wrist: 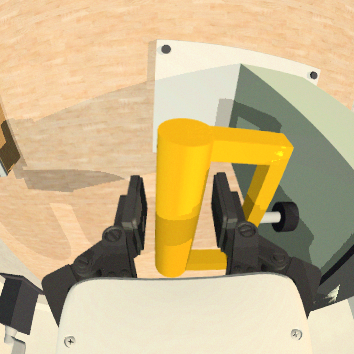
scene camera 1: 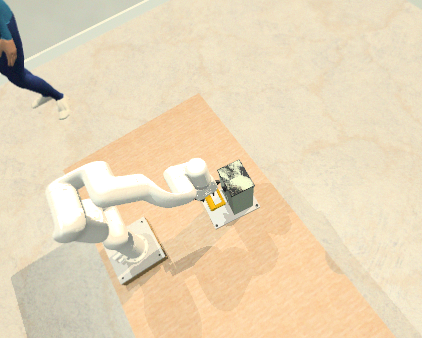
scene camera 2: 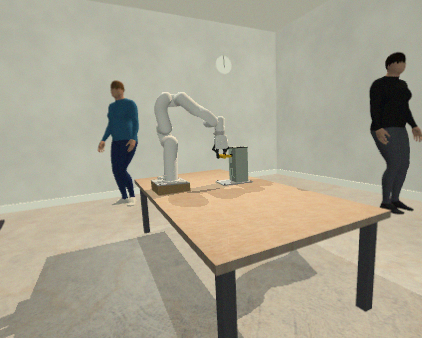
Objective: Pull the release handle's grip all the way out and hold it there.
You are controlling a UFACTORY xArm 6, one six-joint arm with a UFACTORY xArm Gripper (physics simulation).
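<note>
The release handle is a yellow loop with a thick round grip bar [scene camera 1: 216, 207] [scene camera 2: 224, 156] [wrist: 182, 170]. It stands out from the side of a tall grey-green box [scene camera 1: 242, 202] [scene camera 2: 239, 165] [wrist: 320, 175]. A white stem with a black knob [wrist: 288, 216] shows between the loop's rear bar and the box. My gripper [scene camera 1: 210, 194] [scene camera 2: 220, 154] [wrist: 178, 189] is partly open, with one finger on each side of the grip bar. In the wrist view a gap shows on both sides of the bar, and the right finger is inside the loop. The fingertips' depth along the bar is hard to tell.
The box stands on a white bolted plate [scene camera 1: 222, 220] [scene camera 2: 225, 183] [wrist: 200, 57] on the wooden table [scene camera 1: 300, 295] [scene camera 2: 280, 220]. The arm's base block [scene camera 1: 122, 275] [scene camera 2: 171, 187] is on the same table. Two people stand on the floor beyond the table.
</note>
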